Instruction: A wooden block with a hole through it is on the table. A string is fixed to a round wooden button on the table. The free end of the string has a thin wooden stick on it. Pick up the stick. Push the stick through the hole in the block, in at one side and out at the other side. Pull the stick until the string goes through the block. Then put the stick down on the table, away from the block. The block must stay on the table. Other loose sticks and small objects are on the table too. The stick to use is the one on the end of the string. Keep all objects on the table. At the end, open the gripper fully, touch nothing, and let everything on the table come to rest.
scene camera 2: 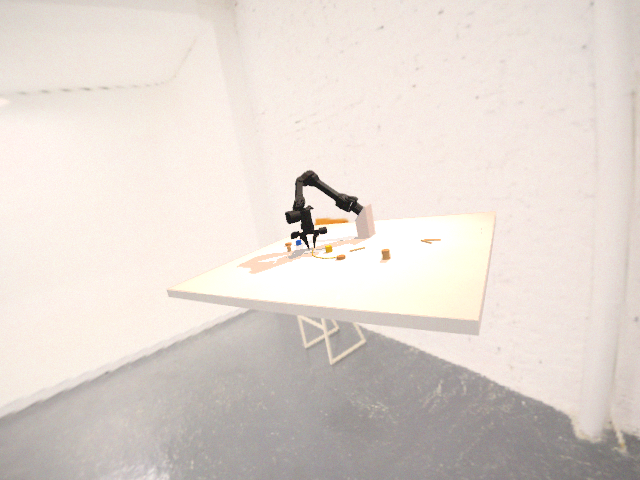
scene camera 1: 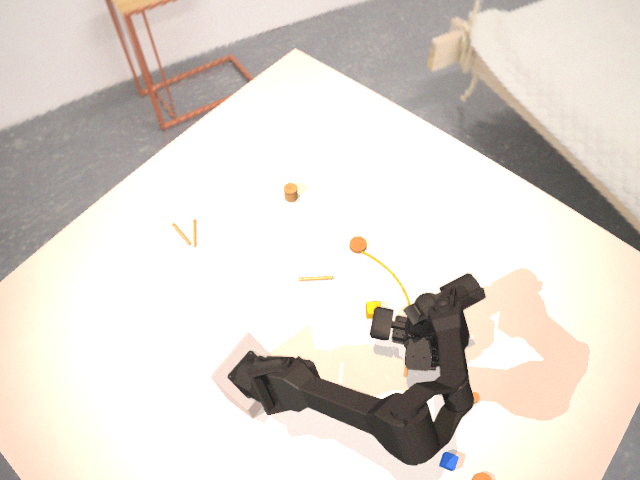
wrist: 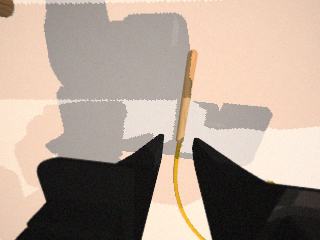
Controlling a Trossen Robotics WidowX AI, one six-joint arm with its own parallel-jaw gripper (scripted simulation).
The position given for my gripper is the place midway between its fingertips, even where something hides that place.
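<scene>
Gripper (scene camera 1: 411,344) visible, also in the wrist view (wrist: 178,140).
</scene>
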